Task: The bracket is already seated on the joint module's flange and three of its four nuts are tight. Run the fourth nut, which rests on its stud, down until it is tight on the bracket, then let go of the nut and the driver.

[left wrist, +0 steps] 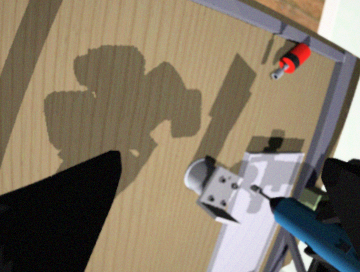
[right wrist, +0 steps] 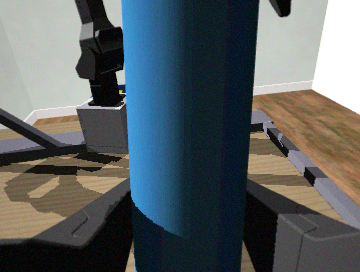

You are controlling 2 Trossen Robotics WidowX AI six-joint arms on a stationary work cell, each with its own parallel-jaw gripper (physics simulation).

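Where they show: left gripper, fingertip midpoint: (left wrist: 223, 164) (right wrist: 259, 40); right gripper, fingertip midpoint: (left wrist: 312, 236) (right wrist: 184, 186); left arm's base at its link origin: (right wrist: 107, 100); right arm's base at its link origin: (left wrist: 319, 210).
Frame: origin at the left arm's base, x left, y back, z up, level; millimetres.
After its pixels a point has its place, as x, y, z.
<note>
The grey bracket (left wrist: 218, 190) @[234, -426, -43] sits on the round joint module (left wrist: 196, 176) @[235, -406, -82] in the left wrist view, with nuts on its studs. One nut (left wrist: 234, 185) @[252, -449, -36] is at the corner nearest the driver; how tight each nut is cannot be told. The blue driver (left wrist: 305, 218) @[273, -417, 102] (right wrist: 187, 125) @[268, -441, 164] points its socket tip (left wrist: 256, 188) @[266, -458, -2] toward the bracket, apart from it to the right in the left wrist view. My right gripper (right wrist: 184, 186) @[260, -414, 121] is shut on the driver's blue handle. My left gripper (left wrist: 223, 164) @[305, -183, 145] is open, its fingers wide apart and empty. The bracket does not show in the right wrist view.
A white tray (left wrist: 240, 245) @[84, -695, -105] lies beside the bracket, under the driver's tip in the left wrist view. A red driver (left wrist: 296, 56) @[517, -502, -79] lies near the table's corner rails. A green block (left wrist: 312, 197) @[277, -832, -56] is beyond the tray. A grey arm base (right wrist: 104, 127) @[7, -50, -43] stands at the back left.
</note>
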